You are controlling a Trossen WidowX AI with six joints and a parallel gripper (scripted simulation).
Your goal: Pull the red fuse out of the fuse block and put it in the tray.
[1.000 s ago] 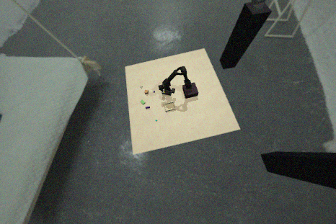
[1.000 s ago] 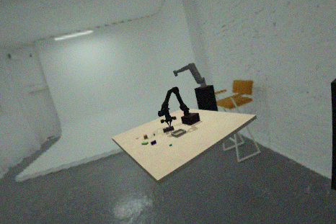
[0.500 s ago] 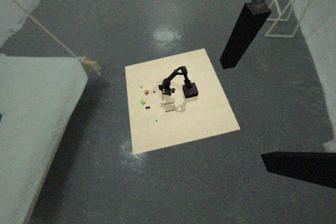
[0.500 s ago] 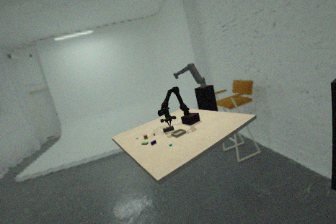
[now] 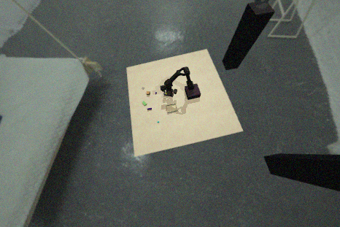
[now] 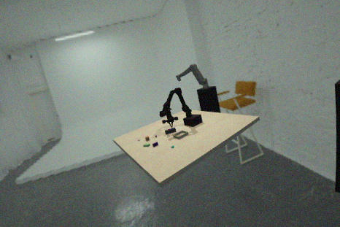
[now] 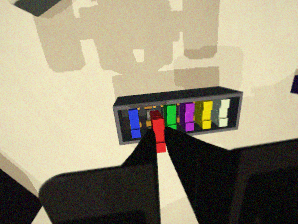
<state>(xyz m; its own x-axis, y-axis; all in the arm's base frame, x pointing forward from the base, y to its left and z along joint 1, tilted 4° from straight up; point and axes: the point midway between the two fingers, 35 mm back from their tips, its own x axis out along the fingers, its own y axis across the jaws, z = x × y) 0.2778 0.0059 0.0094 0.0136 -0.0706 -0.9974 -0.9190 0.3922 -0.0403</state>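
Now: the tray 10 mm ahead of my gripper tip, 190 mm to the left of it and 60 mm below it. From my gripper tip the other things lie so: orange cube (300 mm ahead, 80 mm to the right, 40 mm below); then teal piece (210 mm ahead, 340 mm to the left, 60 mm below).
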